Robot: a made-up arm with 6 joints. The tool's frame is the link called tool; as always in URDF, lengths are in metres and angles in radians.
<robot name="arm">
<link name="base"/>
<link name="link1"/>
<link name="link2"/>
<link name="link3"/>
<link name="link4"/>
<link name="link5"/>
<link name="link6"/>
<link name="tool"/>
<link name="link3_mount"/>
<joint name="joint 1" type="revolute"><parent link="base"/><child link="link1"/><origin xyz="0.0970 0.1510 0.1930" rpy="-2.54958 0.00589 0.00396"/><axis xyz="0 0 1"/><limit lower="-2.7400" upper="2.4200" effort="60" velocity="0.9"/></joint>
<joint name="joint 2" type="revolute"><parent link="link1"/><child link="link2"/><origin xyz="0.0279 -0.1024 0.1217" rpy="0.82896 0.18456 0.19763"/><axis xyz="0 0 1"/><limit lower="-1.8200" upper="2.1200" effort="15" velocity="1.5"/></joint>
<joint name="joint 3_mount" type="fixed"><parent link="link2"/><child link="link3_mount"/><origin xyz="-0.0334 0.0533 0.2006" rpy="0.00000 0.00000 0.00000"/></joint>
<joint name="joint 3" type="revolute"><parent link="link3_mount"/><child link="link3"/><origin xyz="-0.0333 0.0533 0.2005" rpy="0.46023 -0.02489 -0.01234"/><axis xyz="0 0 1"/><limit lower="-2.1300" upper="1.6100" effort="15" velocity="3.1"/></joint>
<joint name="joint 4" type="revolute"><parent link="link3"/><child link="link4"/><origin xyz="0.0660 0.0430 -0.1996" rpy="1.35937 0.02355 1.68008"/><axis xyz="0 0 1"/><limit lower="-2.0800" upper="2.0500" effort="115" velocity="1.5"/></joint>
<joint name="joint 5" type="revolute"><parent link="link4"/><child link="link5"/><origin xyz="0.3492 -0.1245 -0.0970" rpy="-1.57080 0.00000 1.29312"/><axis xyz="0 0 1"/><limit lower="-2.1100" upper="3.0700" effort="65" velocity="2.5"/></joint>
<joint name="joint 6" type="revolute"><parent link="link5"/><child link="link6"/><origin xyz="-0.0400 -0.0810 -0.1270" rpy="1.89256 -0.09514 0.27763"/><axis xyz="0 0 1"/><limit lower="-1.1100" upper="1.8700" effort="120" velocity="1.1"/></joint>
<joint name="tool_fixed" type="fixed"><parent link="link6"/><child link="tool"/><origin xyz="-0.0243 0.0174 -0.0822" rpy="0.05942 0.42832 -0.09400"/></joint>
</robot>
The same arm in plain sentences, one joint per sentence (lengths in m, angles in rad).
The arm has six revolute joints in a row. What follows holds with every joint at zero, and every direction is one of the base frame's.
Joint 1 is mounted 0.0970 m along +x and 0.1510 m along +y and 0.1930 m along +z from the base frame's origin and rotates about the direction (-0.0071, 0.558005, -0.829807), from -2.7400 to 2.4200 rad.
Joint 2 is mounted 0.0270 m along +x and 0.1530 m along +y and 0.0440 m along -z from joint 1 and rotates about the direction (0.261608, 0.951327, -0.162905), from -1.8200 to 2.1200 rad.
Joint 3 is mounted 0.0400 m along +x and 0.3810 m along +y and 0.1730 m along -z from joint 2 and rotates about the direction (0.209792, 0.933566, 0.290589), from -2.1300 to 1.6100 rad.
Joint 4 is mounted 0.0270 m along +x and 0.1900 m along -y and 0.0960 m along -z from joint 3 and rotates about +x, from -2.0800 to 2.0500 rad.
Joint 5 is mounted 0.0970 m along -x and 0.0240 m along -y and 0.3700 m along -z from joint 4 and rotates about +z, from -2.1100 to 3.0700 rad.
Joint 6 is mounted 0.0810 m along +x and 0.0400 m along -y and 0.1270 m along -z from joint 5 and rotates about the direction (0.904119, 0.288906, -0.314806), from -1.1100 to 1.8700 rad.
The tool frame, which is the frame that the pose is given for, is mounted 0.0620 m along -x and 0.0470 m along -y and 0.0400 m along +z from joint 6; its axes are the base frame's turned by roll 1.9209, pitch -0.1366 and yaw 2.2874 rad (as in URDF: about the fixed x, then y, then z).

